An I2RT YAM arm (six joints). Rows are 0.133 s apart.
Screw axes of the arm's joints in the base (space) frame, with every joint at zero. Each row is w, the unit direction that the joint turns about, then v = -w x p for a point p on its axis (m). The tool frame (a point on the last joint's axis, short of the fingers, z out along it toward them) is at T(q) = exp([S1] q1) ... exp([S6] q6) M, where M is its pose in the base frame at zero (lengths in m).
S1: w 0 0 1 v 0 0 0
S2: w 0 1 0 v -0.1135 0 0.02
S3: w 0 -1 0 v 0.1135 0 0.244
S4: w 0 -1 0 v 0.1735 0 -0.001
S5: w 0 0 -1 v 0 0.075 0
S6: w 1 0 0 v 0 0.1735 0
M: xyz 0.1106 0 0.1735 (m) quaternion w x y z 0.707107 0 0.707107 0
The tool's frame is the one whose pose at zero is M.
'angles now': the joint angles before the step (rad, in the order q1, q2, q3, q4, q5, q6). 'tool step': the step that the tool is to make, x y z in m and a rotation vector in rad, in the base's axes. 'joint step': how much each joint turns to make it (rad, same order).
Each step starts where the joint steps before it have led.
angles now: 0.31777 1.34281 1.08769 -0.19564 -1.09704 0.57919
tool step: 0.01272 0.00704 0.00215 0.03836 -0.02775 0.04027
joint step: 0.00669 0.05271 0.02784 0.08707 -0.04193 0.02641
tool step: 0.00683 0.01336 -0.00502 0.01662 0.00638 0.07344
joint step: 0.03076 0.05253 0.02208 0.03067 -0.04624 0.00076
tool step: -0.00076 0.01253 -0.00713 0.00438 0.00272 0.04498
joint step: 0.03662 0.02280 -0.00965 0.03536 -0.00966 0.00414
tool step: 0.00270 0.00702 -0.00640 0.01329 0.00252 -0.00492
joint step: 0.01714 0.01922 -0.02466 0.09658 0.01602 0.05375
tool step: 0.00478 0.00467 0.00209 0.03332 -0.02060 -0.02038
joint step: 0.00793 0.01685 -0.00951 0.12736 0.02101 0.07471
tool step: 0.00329 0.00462 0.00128 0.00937 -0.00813 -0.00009
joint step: 0.00876 0.01762 0.01253 0.03219 0.00751 0.01734
